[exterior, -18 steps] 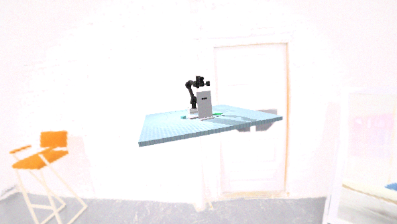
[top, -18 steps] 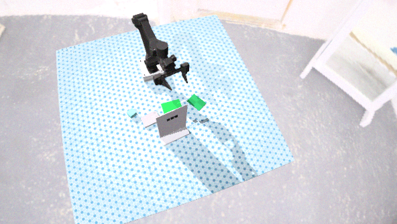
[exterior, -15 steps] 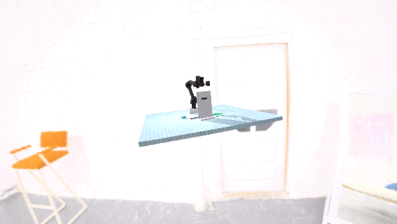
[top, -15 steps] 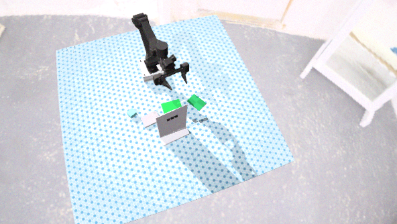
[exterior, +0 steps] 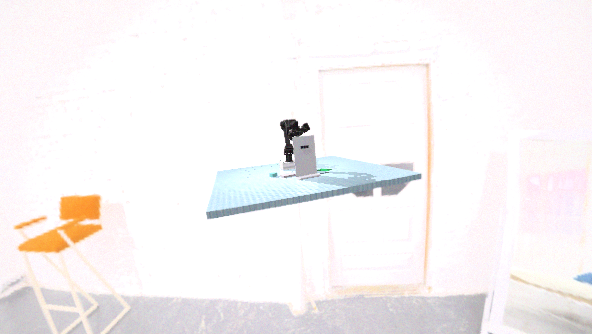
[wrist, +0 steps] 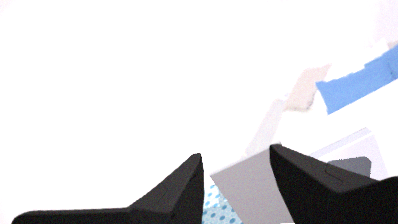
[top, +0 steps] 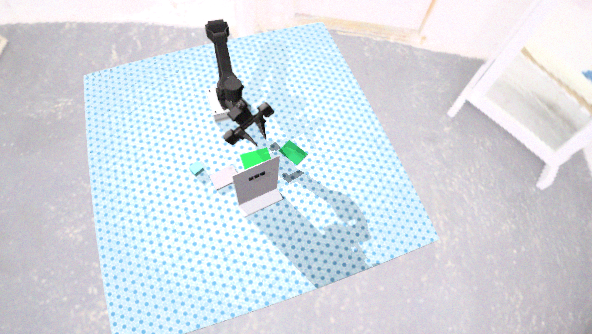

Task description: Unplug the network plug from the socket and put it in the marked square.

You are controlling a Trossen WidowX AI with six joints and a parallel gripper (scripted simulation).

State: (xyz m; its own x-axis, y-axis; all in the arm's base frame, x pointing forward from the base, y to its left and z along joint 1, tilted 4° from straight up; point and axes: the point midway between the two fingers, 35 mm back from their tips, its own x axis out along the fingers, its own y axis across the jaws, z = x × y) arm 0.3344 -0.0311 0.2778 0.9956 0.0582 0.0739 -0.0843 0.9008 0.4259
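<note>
Right now the network plug is 40 mm ahead of my gripper tip, 50 mm to the right of it and 110 mm below it. Round my gripper tip: upright panel (60 mm ahead, 50 mm to the right, 190 mm below); then flat white piece (90 mm behind, 130 mm to the right, 320 mm below); then green square (90 mm behind, 20 mm to the left, 320 mm below).
</note>
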